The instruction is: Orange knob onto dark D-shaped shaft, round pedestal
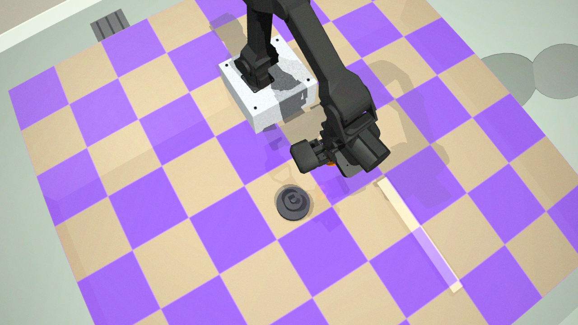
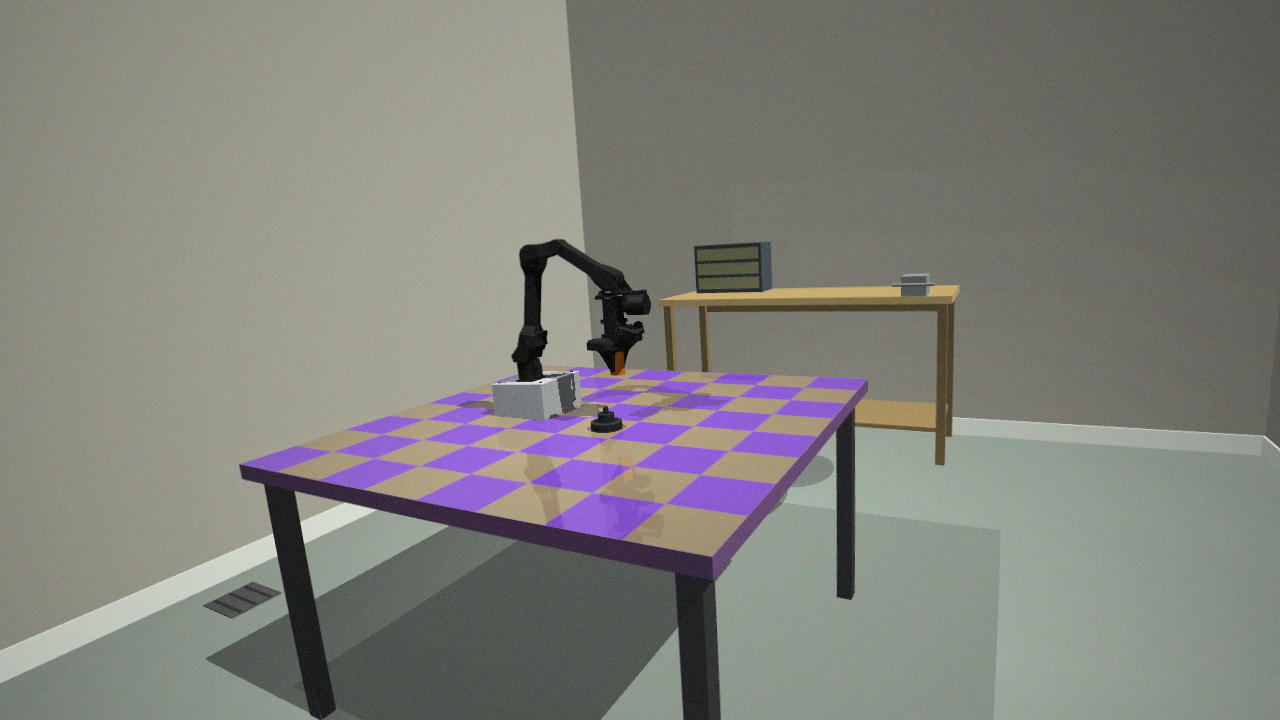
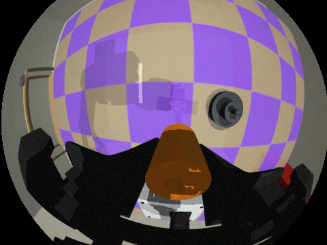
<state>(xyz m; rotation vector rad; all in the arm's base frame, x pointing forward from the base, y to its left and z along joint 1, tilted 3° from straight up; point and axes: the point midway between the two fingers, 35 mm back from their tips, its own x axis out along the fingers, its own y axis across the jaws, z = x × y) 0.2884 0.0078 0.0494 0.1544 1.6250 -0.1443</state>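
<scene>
Right now my gripper tip is 2 cm short of the D-shaped shaft, 12 cm to the left of it and 10 cm above it. Round my gripper tip: orange knob: 2 cm above.
</scene>
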